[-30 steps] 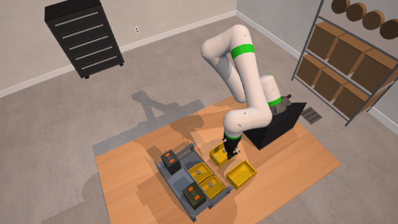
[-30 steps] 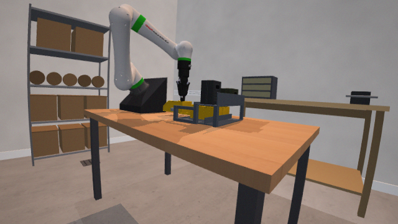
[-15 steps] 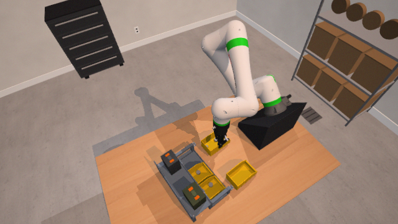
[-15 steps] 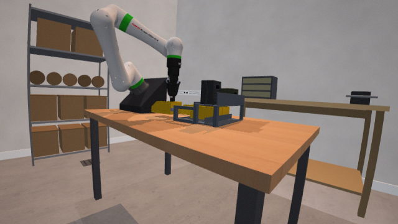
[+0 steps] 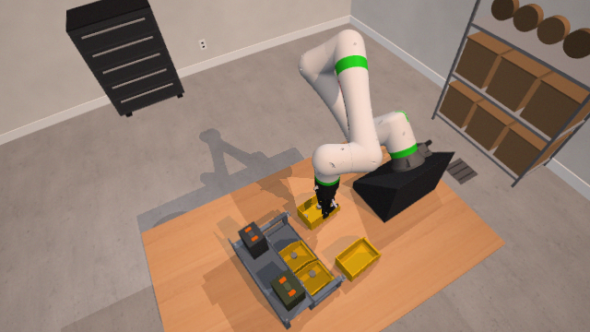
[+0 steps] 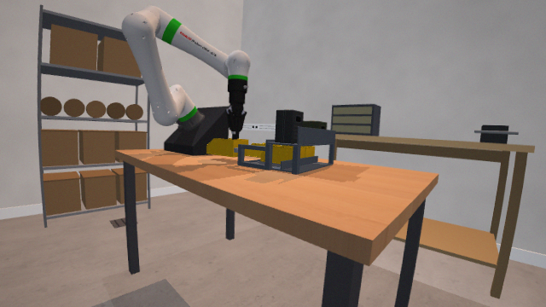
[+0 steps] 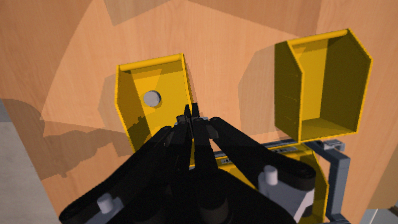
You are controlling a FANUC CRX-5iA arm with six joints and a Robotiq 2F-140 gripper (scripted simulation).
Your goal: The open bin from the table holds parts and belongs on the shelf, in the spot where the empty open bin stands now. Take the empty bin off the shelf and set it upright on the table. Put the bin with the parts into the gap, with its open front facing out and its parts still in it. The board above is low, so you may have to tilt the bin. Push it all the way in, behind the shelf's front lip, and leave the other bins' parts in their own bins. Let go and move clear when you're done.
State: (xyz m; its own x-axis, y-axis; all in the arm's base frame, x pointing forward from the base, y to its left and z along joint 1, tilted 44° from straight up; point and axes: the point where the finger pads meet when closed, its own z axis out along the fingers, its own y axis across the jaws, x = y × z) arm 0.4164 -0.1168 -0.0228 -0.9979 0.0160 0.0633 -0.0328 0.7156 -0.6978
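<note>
The grey round part is 3 cm behind my hand, 7 cm to the right of it and 7 cm below it. Also, from my hand: grey shelf (25 cm ahead, 7 cm to the left, 3 cm below).
</note>
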